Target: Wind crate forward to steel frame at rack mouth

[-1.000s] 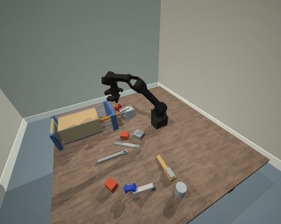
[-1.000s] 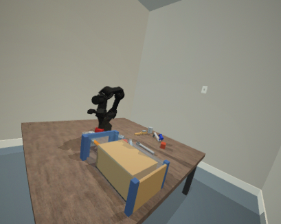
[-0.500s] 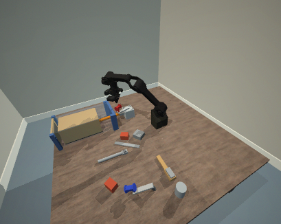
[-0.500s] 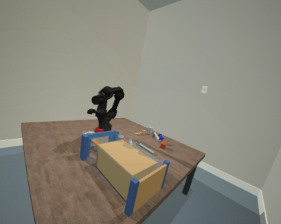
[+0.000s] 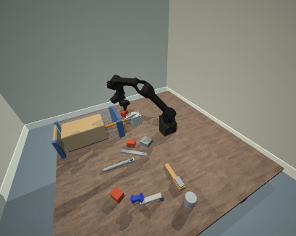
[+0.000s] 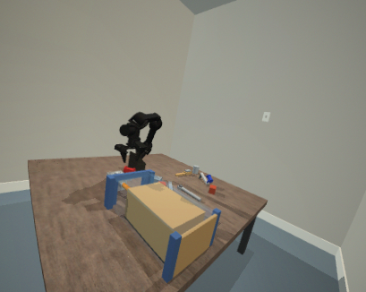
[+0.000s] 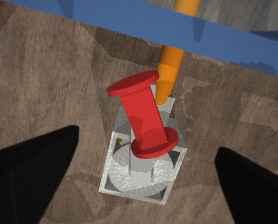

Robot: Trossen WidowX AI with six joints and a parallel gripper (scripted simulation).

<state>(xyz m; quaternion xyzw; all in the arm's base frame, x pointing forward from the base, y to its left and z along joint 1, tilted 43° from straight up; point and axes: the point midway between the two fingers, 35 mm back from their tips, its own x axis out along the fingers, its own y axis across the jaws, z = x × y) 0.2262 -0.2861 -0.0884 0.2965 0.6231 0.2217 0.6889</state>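
My gripper tip is now 6 cm above the red handle knob. Also, from my gripper tip: blue frame: 9 cm below, 6 cm ahead, 3 cm to the right; red-gripped winch handle: 10 cm below, 4 cm behind; grey winch: 17 cm below, 12 cm behind, 1 cm to the right.
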